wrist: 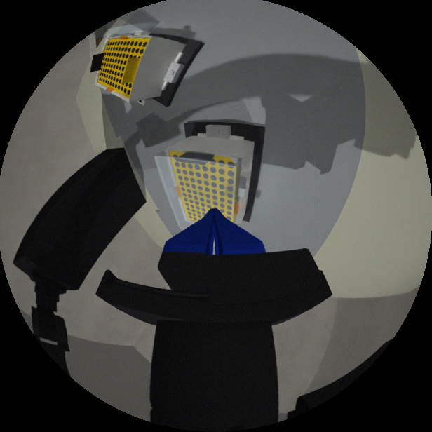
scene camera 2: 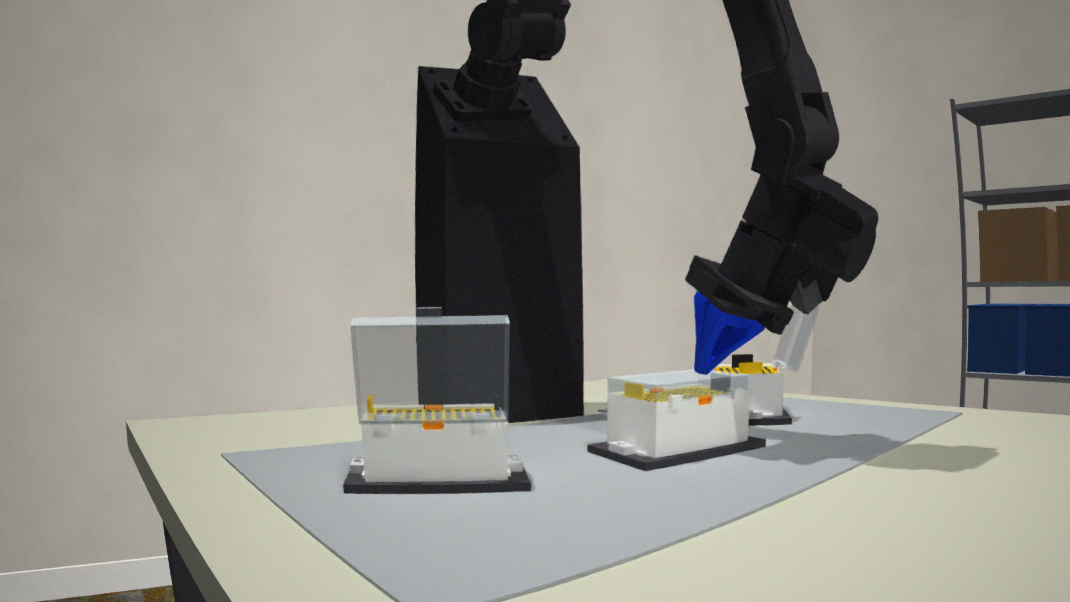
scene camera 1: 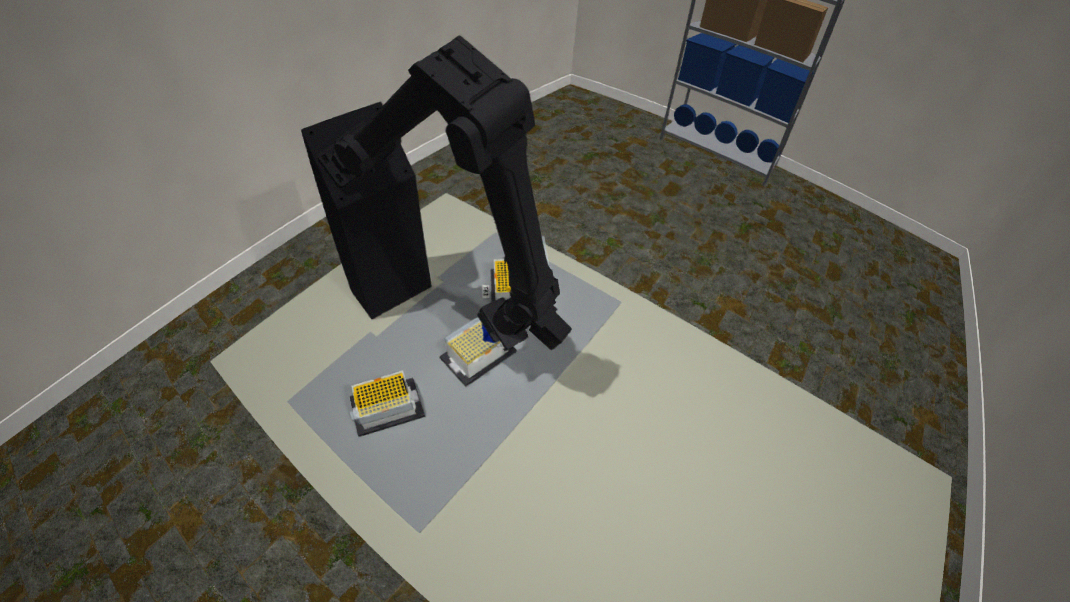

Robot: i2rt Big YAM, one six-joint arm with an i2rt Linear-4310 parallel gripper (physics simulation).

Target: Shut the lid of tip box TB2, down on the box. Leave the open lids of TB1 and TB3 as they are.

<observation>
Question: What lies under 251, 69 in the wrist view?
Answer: A grey mat.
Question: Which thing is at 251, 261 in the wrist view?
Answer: My gripper.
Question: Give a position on a clear lid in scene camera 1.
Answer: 467, 342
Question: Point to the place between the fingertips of my gripper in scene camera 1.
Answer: At 485, 339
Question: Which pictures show my gripper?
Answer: The wrist view, scene camera 2 and scene camera 1: all of them.
</observation>
